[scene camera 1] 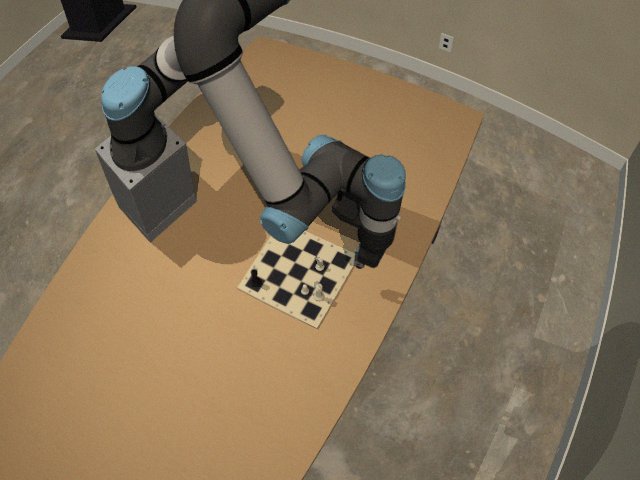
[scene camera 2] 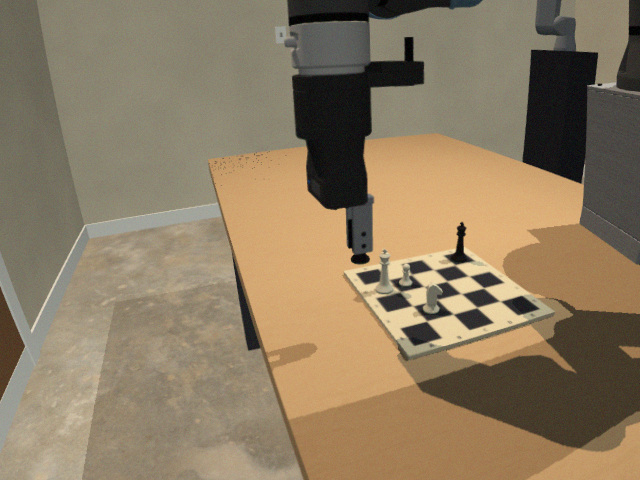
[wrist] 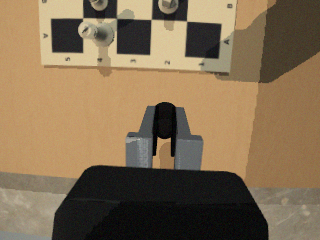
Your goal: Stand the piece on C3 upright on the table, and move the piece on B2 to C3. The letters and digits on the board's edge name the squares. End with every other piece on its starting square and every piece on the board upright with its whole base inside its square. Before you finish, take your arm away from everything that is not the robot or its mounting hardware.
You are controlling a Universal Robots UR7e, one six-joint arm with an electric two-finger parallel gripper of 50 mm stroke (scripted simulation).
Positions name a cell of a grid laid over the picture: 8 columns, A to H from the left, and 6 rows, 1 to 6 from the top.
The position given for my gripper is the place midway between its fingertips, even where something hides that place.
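Note:
I can see my gripper (scene camera 2: E4), and the gripper appears again in scene camera 1 (scene camera 1: E4) as well as in the wrist view (wrist: E4). There is a chessboard (scene camera 2: F4) too. I find the chessboard in scene camera 1 (scene camera 1: D4), and the wrist view also gives me the chessboard (wrist: E2).

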